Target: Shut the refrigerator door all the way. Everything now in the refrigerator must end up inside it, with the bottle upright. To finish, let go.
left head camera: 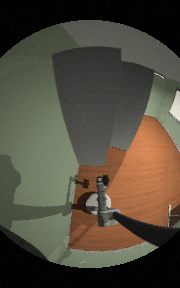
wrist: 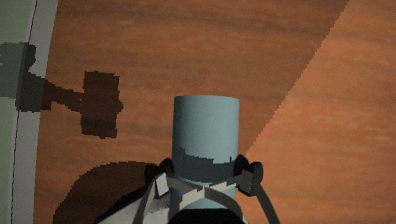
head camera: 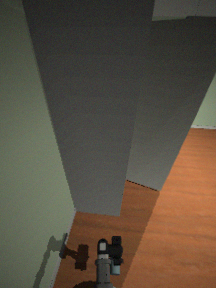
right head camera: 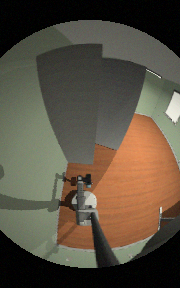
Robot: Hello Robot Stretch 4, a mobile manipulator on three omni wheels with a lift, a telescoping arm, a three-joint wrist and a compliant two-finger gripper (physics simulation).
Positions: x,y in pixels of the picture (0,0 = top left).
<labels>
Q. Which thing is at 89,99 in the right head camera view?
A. A grey refrigerator.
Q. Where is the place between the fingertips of my gripper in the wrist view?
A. At 203,169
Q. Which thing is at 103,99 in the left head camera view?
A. A grey refrigerator.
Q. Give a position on a grey refrigerator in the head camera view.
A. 123,91
</labels>
